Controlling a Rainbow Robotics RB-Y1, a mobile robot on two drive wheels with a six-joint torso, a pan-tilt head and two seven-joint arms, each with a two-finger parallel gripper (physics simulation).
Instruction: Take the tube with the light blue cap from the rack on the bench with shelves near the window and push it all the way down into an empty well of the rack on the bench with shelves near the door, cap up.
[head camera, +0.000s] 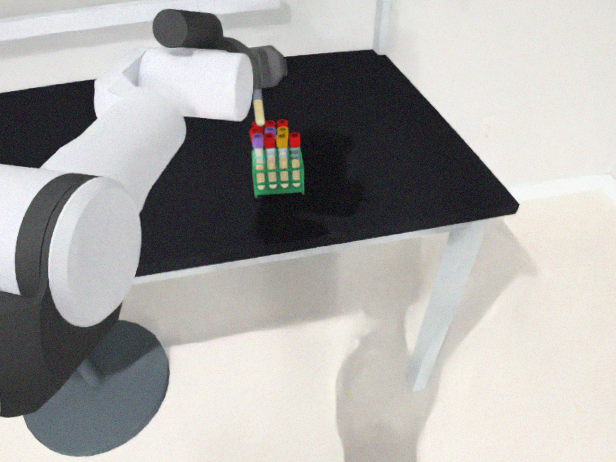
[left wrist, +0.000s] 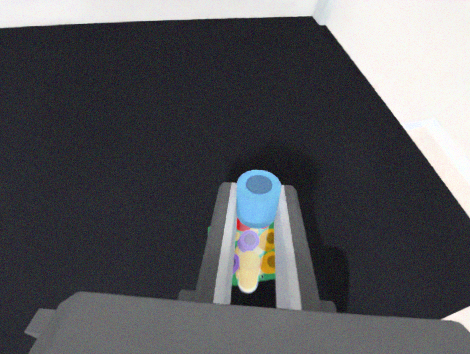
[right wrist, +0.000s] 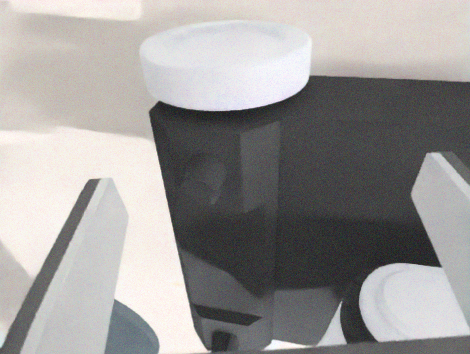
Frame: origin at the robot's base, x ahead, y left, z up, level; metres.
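Seen in the pictures: left gripper, fingertip midpoint: (left wrist: 256, 196); right gripper, fingertip midpoint: (right wrist: 268, 185).
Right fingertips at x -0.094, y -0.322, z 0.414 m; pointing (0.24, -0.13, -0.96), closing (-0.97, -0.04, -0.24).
Note:
Pixels of each thing's top centre, then the offset from my right fingertips to it. Level surfaces: height alone.
- tube with the light blue cap, middle of its top: (left wrist: 276, 221) 0.627 m ahead, 0.403 m left, 0.606 m up
- green rack, middle of its top: (left wrist: 248, 250) (head camera: 277, 159) 0.653 m ahead, 0.379 m left, 0.407 m up
- black bench, its level: 0.350 m up
- round dark stool base, middle of its top: (head camera: 94, 379) (right wrist: 91, 334) 0.628 m ahead, 0.989 m left, 0.382 m down
The tube with the light blue cap (left wrist: 258, 200) is held cap up between the fingers of my left gripper (left wrist: 256, 196). In the head camera view the lower part of the tube (head camera: 258, 111) hangs below the gripper, just above and behind the back left of the green rack (head camera: 279, 192); its cap is hidden there. The rack stands on the black bench top and holds several tubes with red, purple and yellow caps. In the left wrist view the held tube and the fingers hide part of the rack, and I cannot tell which well lies below the tube. My right gripper (right wrist: 268, 185) is open and empty.
The black bench (head camera: 400, 165) has its right edge and a pale leg at the right. A round dark stool base (head camera: 130, 395) stands on the floor at lower left. A wall rail (head camera: 100, 20) runs behind the bench. The robot's own dark and white body parts fill the right wrist view.

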